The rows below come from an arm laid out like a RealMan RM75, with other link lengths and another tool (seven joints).
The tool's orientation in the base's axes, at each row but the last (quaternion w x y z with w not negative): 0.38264 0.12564 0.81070 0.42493; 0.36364 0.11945 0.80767 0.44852; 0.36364 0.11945 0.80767 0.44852; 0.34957 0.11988 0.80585 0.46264; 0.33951 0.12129 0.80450 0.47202; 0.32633 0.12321 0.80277 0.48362; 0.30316 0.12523 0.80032 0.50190; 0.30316 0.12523 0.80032 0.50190; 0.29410 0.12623 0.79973 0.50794; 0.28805 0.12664 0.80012 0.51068; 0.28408 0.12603 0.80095 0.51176
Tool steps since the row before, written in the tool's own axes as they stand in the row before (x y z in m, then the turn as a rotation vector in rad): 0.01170 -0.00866 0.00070 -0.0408 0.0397 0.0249; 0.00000 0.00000 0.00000 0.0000 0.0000 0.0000; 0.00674 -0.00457 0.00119 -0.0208 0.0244 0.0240; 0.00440 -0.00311 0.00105 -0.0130 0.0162 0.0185; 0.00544 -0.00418 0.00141 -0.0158 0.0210 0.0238; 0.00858 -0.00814 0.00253 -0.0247 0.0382 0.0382; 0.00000 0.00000 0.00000 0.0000 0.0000 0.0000; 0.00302 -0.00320 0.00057 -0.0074 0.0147 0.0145; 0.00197 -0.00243 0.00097 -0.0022 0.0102 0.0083; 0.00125 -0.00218 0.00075 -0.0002 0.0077 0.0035; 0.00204 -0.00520 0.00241 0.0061 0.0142 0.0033
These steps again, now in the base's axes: -0.00634 0.00134 -0.01305 0.0408 0.0173 0.0435; 0.00000 0.00000 0.00000 0.0000 0.0000 0.0000; -0.00333 0.00166 -0.00734 0.0281 0.0184 0.0218; -0.00209 0.00128 -0.00491 0.0198 0.0143 0.0133; -0.00257 0.00157 -0.00632 0.0248 0.0190 0.0168; -0.00391 0.00208 -0.01126 0.0388 0.0331 0.0305; 0.00000 0.00000 0.00000 0.0000 0.0000 0.0000; -0.00169 0.00045 -0.00408 0.0131 0.0136 0.0111; -0.00075 0.00060 -0.00313 0.0057 0.0096 0.0072; -0.00036 0.00021 -0.00259 0.0015 0.0059 0.0058; 0.00022 0.00050 -0.00606 -0.0043 0.0118 0.0096
